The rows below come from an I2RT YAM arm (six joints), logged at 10 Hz.
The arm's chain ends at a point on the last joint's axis. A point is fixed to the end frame.
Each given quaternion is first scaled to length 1.
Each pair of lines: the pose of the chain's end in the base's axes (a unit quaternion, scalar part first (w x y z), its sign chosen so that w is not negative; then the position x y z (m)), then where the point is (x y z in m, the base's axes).
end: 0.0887, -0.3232, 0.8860, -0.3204, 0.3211, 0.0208, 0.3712
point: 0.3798 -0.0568 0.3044
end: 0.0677, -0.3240, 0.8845, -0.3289, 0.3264, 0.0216, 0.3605
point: 0.3820 -0.0587 0.2943
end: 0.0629, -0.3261, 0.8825, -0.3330, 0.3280, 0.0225, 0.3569
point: 0.3832 -0.0585 0.2912
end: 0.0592, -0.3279, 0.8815, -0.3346, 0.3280, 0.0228, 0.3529
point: 0.3829 -0.0585 0.2874
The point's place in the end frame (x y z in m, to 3 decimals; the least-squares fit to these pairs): 0.000 -0.034 0.113
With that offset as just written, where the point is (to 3 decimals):
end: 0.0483, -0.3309, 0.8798, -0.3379, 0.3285, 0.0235, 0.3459
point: 0.382 -0.059 0.281
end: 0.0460, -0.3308, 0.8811, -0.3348, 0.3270, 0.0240, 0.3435
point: 0.380 -0.058 0.277
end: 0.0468, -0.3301, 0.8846, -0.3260, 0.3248, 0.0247, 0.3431
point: 0.377 -0.056 0.275
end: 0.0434, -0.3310, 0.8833, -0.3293, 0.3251, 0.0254, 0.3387
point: 0.377 -0.056 0.271
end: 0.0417, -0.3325, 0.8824, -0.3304, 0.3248, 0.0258, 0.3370
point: 0.377 -0.056 0.270
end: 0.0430, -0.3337, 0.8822, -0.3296, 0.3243, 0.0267, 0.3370
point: 0.377 -0.055 0.270
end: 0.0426, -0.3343, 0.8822, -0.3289, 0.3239, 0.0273, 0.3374
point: 0.376 -0.054 0.270
